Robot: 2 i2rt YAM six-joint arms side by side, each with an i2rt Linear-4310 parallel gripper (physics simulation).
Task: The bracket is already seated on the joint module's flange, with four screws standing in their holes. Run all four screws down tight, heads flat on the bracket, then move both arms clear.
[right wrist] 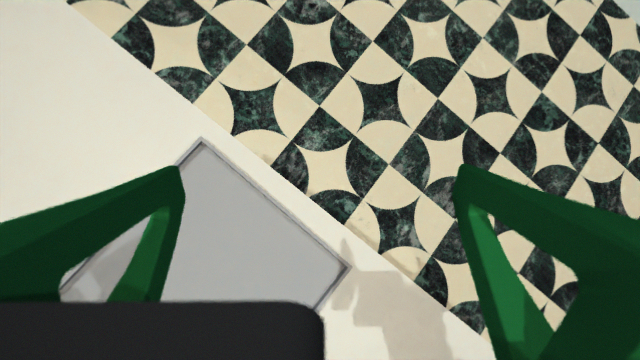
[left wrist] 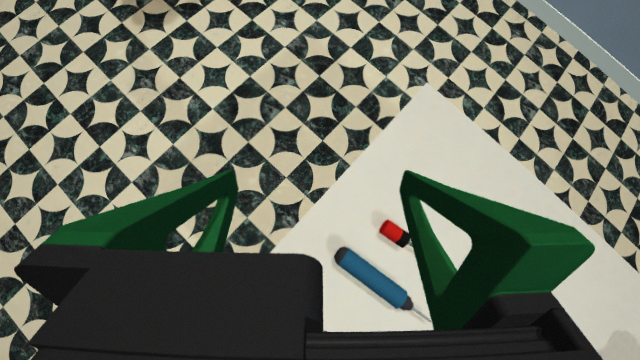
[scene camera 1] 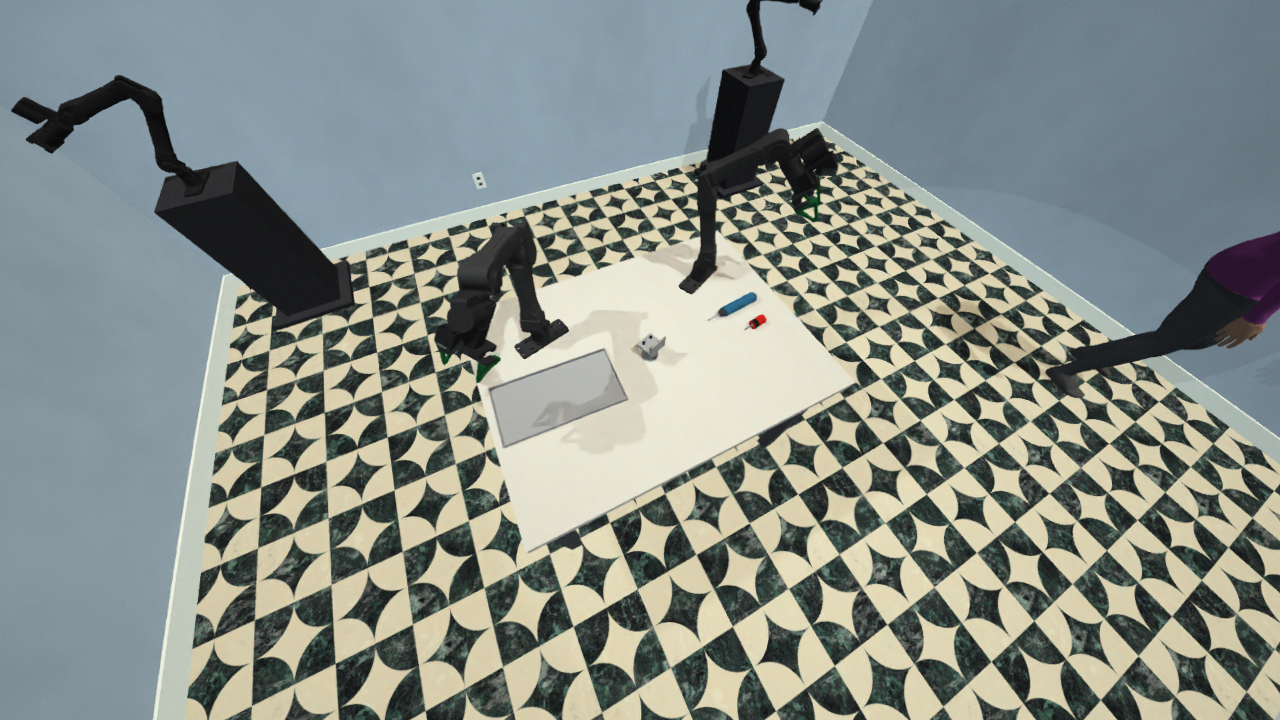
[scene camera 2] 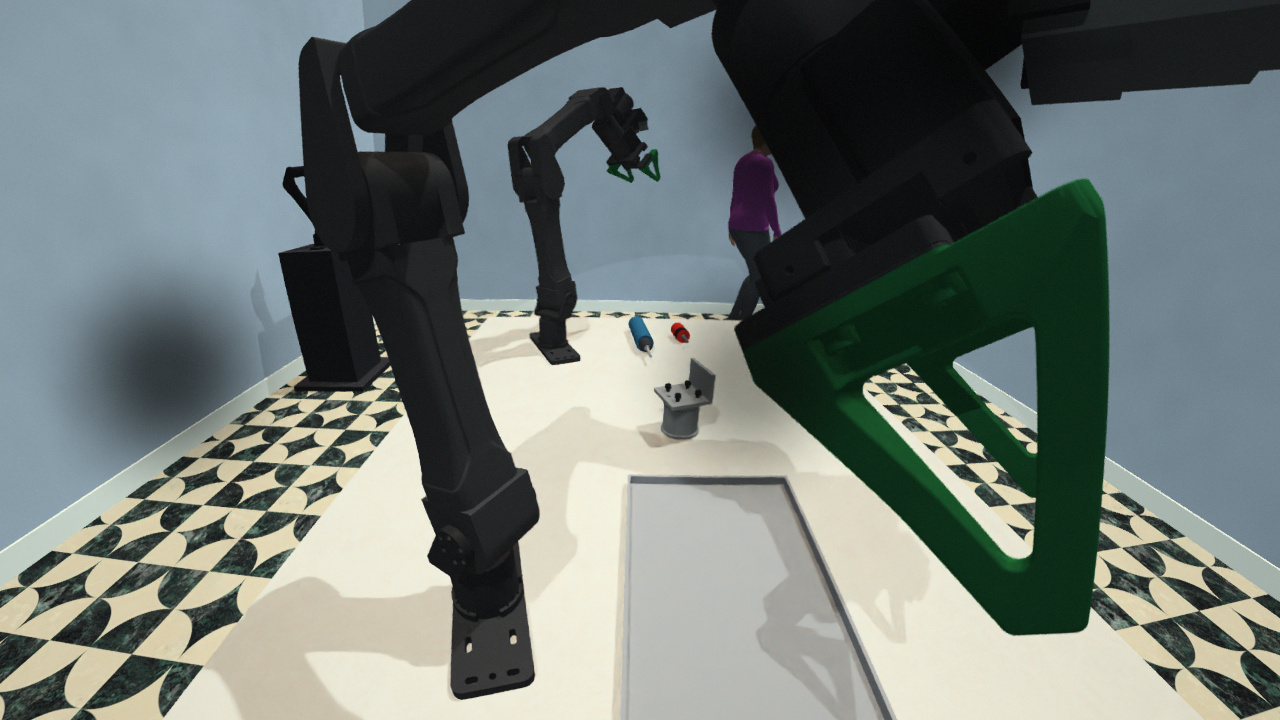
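Note:
A grey bracket with an upright wall sits on the round joint module. Black screws stand in its plate, their heads raised above it. A blue screwdriver and a short red screwdriver lie side by side on the table. My left gripper is open and empty, high up and off to the side of the tools. My right gripper is open and empty, raised near the tray, away from the bracket.
A shallow grey tray lies on the white table beside the module. Two black pillars with other arms stand behind the table. A person in purple stands beyond it.

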